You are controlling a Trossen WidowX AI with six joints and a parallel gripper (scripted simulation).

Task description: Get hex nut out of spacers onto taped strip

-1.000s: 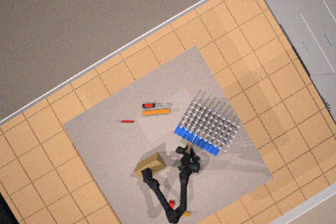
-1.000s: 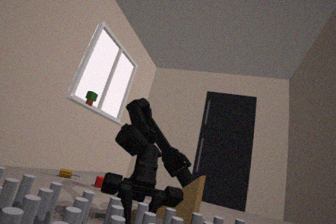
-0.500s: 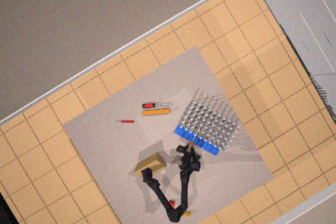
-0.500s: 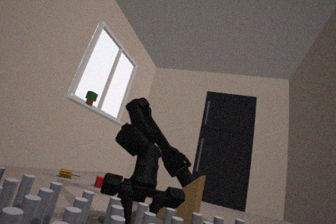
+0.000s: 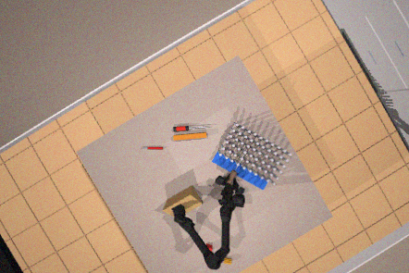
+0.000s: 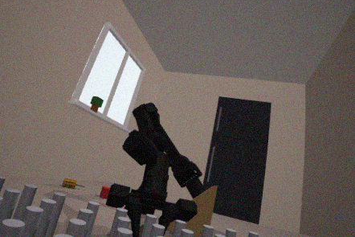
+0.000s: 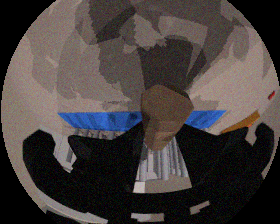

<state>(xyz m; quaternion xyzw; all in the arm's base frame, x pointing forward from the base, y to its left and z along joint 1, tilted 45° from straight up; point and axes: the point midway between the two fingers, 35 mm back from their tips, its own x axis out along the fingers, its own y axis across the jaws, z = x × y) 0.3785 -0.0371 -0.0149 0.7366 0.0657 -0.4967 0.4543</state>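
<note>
Now: gripper tip 70 mm short of the blue taped strip, 10 mm to the left of it and 30 mm above it. From my gripper tip the other things lie so: hook tool 80 mm ahead, 50 mm to the left; red cube 370 mm behind, 380 mm to the right, 10 mm below; orange bar 120 mm behind, 360 mm to the left, 10 mm below.
</note>
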